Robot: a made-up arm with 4 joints.
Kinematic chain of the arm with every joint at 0, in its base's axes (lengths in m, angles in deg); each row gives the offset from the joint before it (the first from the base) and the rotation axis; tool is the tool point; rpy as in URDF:
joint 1: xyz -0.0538 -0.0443 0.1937 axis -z
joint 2: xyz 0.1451 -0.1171 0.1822 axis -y
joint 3: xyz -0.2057 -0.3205 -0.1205 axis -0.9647 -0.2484 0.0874
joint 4: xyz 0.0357 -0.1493 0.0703 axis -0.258 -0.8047 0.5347
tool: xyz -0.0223 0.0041 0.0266 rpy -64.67 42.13 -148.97
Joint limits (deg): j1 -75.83..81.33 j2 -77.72..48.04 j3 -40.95..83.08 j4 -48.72..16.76
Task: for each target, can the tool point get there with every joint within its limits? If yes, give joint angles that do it. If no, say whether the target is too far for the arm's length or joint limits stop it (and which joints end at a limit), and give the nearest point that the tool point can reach.
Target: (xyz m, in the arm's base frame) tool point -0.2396 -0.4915 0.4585
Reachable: yes | joints 17.17 -8.65 40.78 -23.37
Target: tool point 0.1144 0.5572 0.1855
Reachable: no: joint limits stop it (at a limit: joint 1, joint 2, joint 4) | nearest point 0.3297 0.0067 0.6016 | short by 0.723 m
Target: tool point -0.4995 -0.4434 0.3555
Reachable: yes | joints 43.77 -7.68 -9.53 -10.19
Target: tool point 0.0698 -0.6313 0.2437
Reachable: yes | joints -12.43 24.68 -12.24 3.18
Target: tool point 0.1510 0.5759 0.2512
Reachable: no: joint limits stop it (at a limit: joint 1, joint 2, joint 4) | nearest point 0.3371 0.0084 0.6003 | short by 0.692 m
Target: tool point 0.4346 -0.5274 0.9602
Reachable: no: too far | nearest point 0.3317 -0.4256 0.5852 | short by 0.402 m
